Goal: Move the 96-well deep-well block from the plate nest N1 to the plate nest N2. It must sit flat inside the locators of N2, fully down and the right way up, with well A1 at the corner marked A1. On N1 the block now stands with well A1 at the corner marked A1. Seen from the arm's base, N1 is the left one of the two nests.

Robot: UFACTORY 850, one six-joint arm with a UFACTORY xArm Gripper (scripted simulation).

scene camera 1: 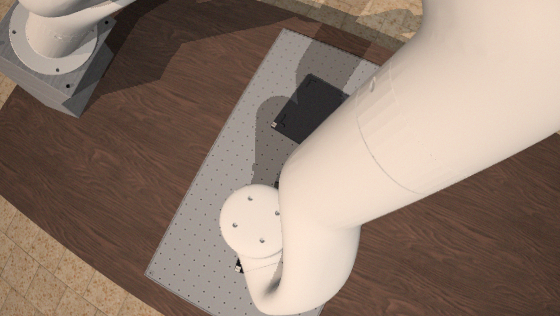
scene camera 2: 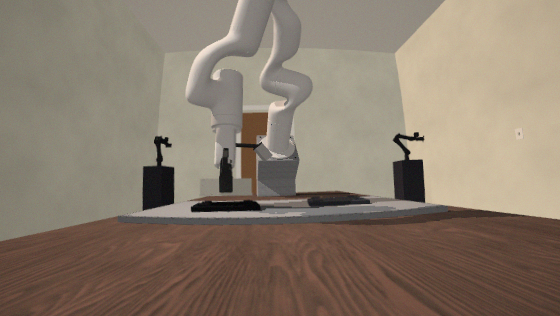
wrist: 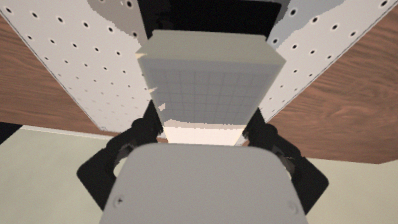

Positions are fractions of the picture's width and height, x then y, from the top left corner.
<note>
I see my gripper (scene camera 2: 0.40, 0.61), a cream 96-well deep-well block (wrist: 0.52, 0.39) and a plate nest N1 (scene camera 1: 0.55, 0.34).
My gripper also shows in the wrist view (wrist: 0.51, 0.44).
</note>
